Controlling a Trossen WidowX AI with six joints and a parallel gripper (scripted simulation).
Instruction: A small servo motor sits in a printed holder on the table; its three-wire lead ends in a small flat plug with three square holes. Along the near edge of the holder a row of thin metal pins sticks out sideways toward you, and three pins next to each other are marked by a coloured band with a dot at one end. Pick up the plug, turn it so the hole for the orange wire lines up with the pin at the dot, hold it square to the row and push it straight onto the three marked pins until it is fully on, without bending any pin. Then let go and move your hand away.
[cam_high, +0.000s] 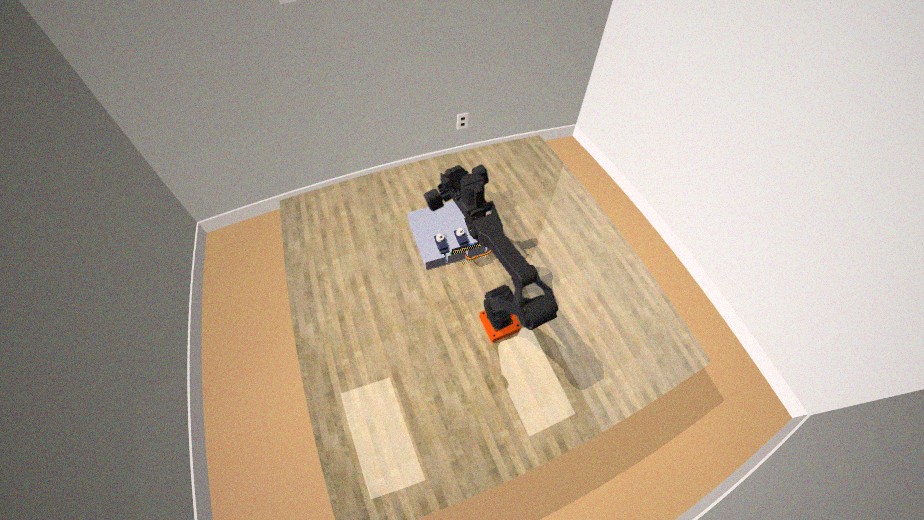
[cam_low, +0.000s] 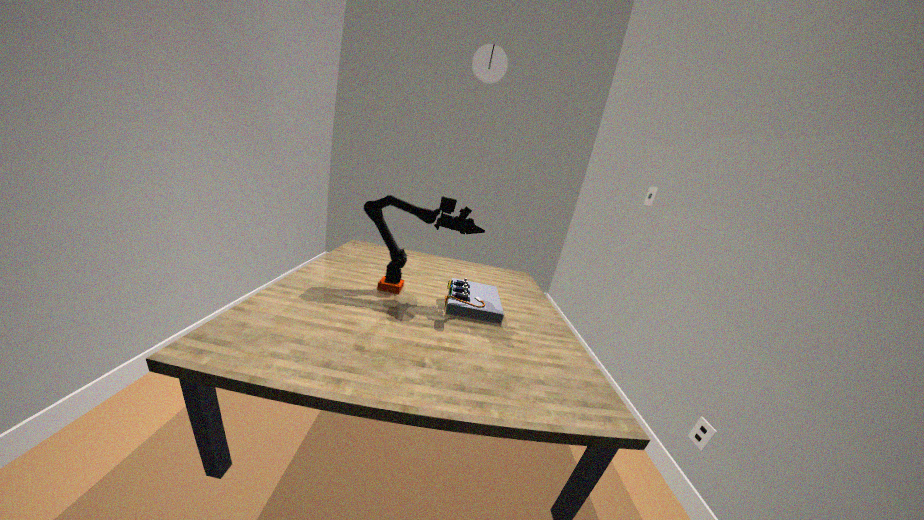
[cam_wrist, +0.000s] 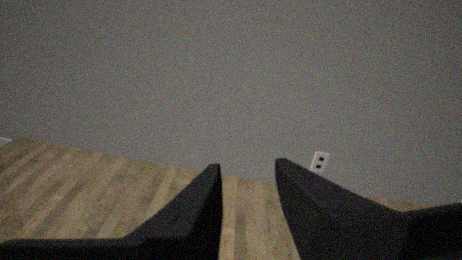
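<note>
Right now the blue band is 10 cm behind my gripper tip, 5 cm to the right of it and 27 cm below it. From my gripper tip the other things lie so: pale dot (10 cm behind, 6 cm to the right, 27 cm below); black header strip (10 cm behind, 4 cm to the right, 28 cm below); green board (10 cm behind, 4 cm to the right, 29 cm below).
</note>
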